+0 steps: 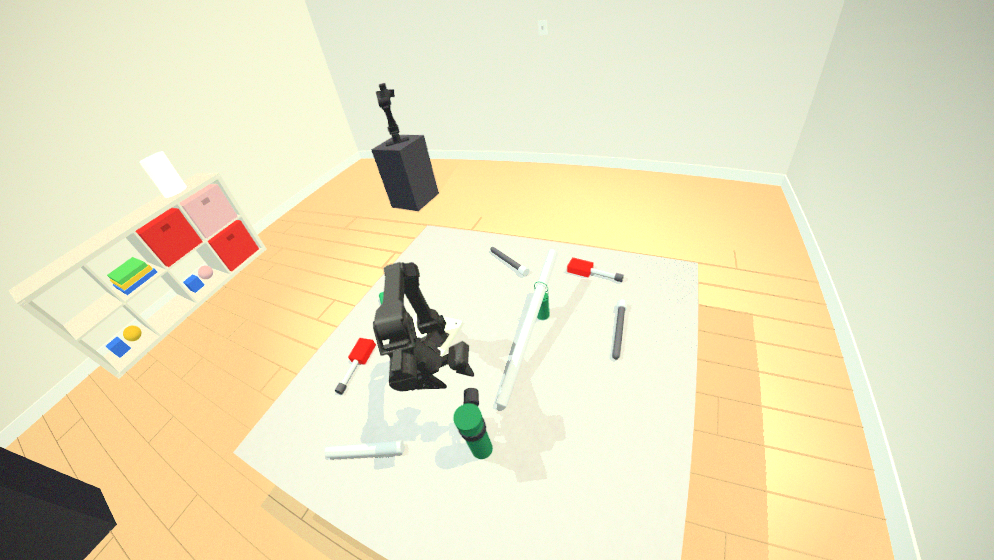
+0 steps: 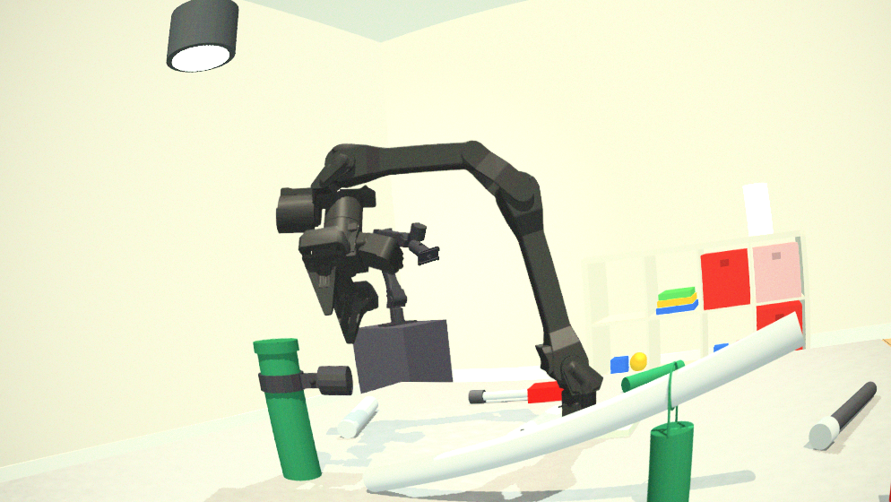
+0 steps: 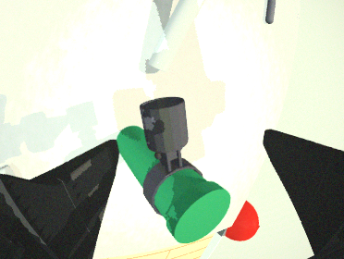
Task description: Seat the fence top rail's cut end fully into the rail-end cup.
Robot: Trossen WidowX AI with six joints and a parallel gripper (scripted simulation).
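The rail-end cup is 70 mm below my gripper tip, 30 mm ahead of it and 10 mm to the right of it. The rest, counted from my gripper tip: small green post: 450 mm to the left, 110 mm below, 30 mm ahead; then small green cylinder: 570 mm behind, 250 mm to the left, 200 mm below; then short white tube: 240 mm to the right, 240 mm behind, 200 mm below.
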